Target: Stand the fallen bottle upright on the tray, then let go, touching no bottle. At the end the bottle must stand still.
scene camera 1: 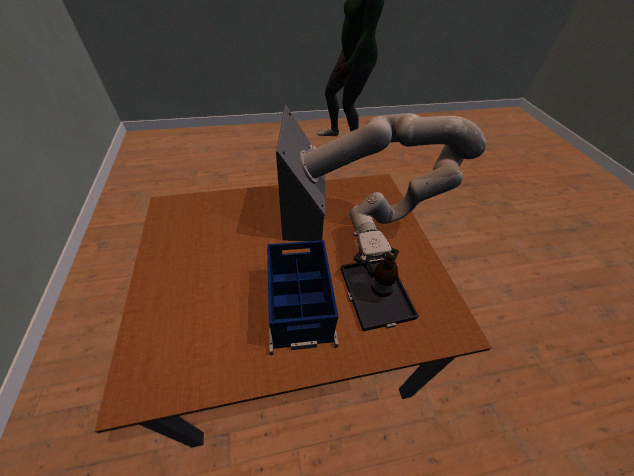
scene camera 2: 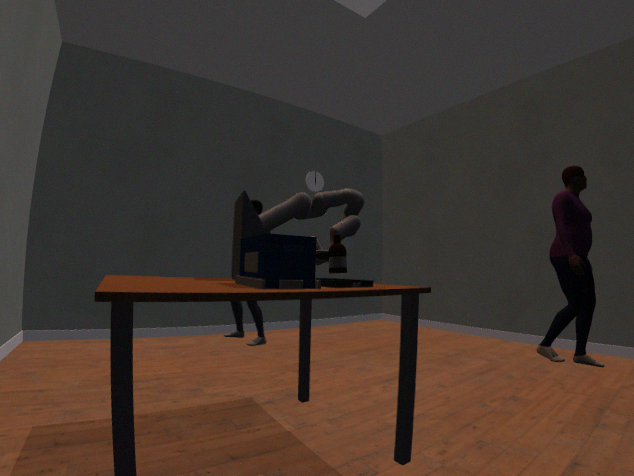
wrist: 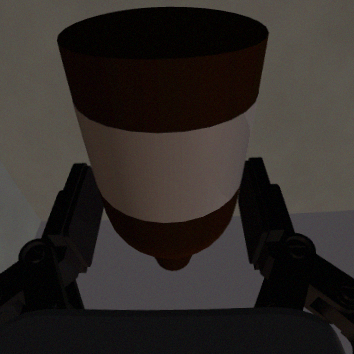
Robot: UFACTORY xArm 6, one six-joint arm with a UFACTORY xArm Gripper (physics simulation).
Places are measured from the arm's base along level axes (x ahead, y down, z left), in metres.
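Pixels of known places: gripper, fingertip midpoint: (scene camera 1: 384, 273) (scene camera 2: 336, 256) (wrist: 168, 180); arm's base, origin of the base link: (scene camera 1: 308, 167) (scene camera 2: 257, 226).
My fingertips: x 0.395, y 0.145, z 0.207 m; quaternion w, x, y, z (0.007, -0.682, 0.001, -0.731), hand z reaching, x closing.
Ahead of a thing's pixels: the offset from my fingertips to its top centre. Level surfaces: height alone.
A brown bottle with a pale label {dz +0.000, dx +0.010, dy -0.088 m} (scene camera 1: 385, 275) (scene camera 2: 337, 263) (wrist: 165, 165) is upright, neck up, in both scene views. My gripper (scene camera 1: 377, 264) (scene camera 2: 324, 256) (wrist: 168, 180) is shut on the bottle, with one finger on each side of its body near the upper edge of the label. The dark tray {dz -0.004, dx +0.001, dy +0.094 m} (scene camera 1: 378, 316) (scene camera 2: 361, 282) lies flat on the table below the bottle. In scene view 2 a small gap shows between the bottle's base and the tray. In the wrist view the base points up and away from the palm.
A blue crate with compartments {dz -0.278, dx +0.021, dy -0.055 m} (scene camera 1: 303, 321) (scene camera 2: 286, 258) stands beside the tray on the table {dy +0.120 m} (scene camera 1: 194, 317) (scene camera 2: 168, 287). A grey mount (scene camera 1: 302, 217) carries the arm behind the crate. A person in green (scene camera 1: 362, 40) stands beyond the table; a person in purple (scene camera 2: 571, 225) stands at the right.
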